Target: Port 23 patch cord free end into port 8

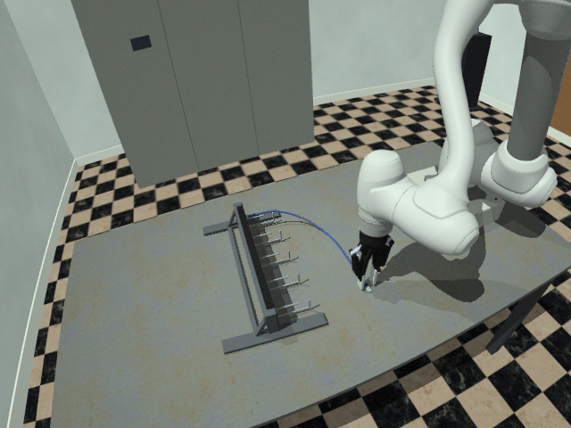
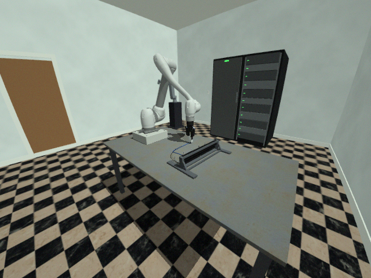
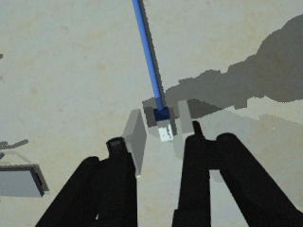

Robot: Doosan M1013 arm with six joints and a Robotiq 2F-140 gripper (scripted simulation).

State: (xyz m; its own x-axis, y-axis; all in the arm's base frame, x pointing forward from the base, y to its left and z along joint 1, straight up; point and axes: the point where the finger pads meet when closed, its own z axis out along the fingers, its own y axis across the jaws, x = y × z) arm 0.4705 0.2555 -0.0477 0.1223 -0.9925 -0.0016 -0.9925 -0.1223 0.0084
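The free-end plug lies 4 cm below my hand and 1 cm to the left of it.
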